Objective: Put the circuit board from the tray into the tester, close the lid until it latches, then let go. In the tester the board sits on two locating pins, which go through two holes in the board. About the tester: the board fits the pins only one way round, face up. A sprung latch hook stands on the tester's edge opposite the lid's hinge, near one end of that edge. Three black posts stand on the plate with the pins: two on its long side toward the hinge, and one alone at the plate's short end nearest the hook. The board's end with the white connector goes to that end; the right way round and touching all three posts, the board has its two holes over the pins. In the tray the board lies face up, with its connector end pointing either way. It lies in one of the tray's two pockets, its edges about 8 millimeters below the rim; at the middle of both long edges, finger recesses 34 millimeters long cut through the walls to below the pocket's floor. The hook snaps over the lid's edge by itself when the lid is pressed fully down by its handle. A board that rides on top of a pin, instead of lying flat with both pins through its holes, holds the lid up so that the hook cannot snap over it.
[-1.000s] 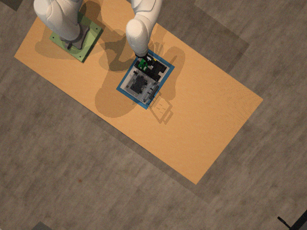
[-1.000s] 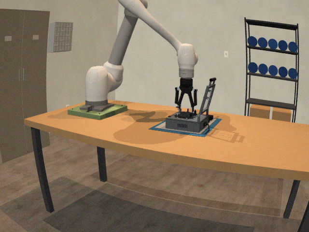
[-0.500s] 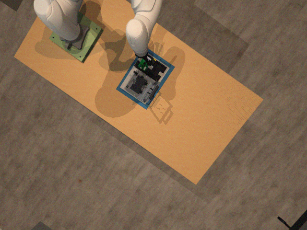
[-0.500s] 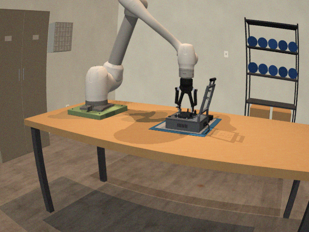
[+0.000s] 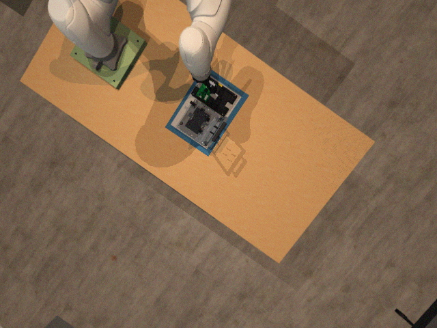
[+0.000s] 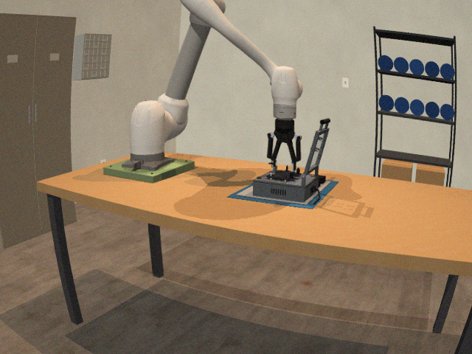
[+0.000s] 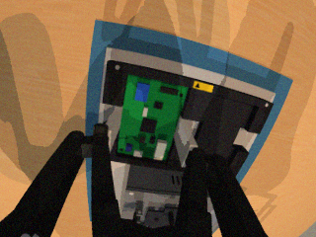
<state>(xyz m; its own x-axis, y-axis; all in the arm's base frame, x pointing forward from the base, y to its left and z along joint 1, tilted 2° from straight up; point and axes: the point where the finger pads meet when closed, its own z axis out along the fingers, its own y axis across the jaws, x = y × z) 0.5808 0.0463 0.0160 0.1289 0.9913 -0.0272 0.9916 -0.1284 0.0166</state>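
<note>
My gripper is now 110 mm to the left of the latch hook, 50 mm below it and 20 mm past it. The rest, counted from my hand: green circuit board 20 mm below; lid 190 mm to the right, 160 mm ahead, 140 mm above; grey tester 140 mm to the right, 70 mm ahead, 70 mm above.
</note>
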